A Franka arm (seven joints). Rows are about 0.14 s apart.
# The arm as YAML. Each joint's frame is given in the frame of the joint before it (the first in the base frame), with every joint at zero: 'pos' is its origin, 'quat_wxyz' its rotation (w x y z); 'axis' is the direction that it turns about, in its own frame. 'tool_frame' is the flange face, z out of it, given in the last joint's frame.
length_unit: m
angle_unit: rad
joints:
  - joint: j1
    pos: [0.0, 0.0, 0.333]
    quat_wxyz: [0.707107, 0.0, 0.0, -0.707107]
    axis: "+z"
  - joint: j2
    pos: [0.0, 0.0, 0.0]
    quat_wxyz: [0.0, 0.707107, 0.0, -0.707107]
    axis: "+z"
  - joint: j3
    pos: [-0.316, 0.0, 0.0]
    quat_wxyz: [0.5, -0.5, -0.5, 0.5]
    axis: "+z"
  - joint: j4
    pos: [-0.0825, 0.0, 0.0]
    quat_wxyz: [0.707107, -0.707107, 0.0, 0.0]
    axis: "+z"
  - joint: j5
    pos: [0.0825, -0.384, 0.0]
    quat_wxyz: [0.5, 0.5, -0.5, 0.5]
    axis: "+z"
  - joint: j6
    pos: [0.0, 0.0, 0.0]
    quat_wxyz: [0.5, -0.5, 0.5, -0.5]
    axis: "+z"
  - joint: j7
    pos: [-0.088, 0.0, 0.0]
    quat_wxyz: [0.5, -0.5, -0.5, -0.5]
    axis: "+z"
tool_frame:
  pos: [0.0, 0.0, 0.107]
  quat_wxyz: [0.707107, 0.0, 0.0, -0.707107]
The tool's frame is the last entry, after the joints.
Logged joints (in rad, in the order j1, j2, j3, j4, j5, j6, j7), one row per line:
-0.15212, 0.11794, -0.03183, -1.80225, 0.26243, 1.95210, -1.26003
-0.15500, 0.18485, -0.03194, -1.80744, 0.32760, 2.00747, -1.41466
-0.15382, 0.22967, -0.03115, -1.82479, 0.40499, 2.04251, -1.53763
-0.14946, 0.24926, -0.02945, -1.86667, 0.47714, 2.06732, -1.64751
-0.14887, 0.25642, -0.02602, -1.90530, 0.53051, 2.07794, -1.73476
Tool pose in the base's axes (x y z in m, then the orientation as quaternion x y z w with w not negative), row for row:
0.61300, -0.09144, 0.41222, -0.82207, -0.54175, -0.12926, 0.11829
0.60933, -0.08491, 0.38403, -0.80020, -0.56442, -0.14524, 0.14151
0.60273, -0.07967, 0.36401, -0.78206, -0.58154, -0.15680, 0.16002
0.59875, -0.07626, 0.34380, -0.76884, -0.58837, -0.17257, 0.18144
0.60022, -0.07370, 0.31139, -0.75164, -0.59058, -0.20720, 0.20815
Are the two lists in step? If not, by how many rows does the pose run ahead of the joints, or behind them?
The pose runs 2 rows ahead of the joints: the pose in row i belongs to the joints in row i + 2.
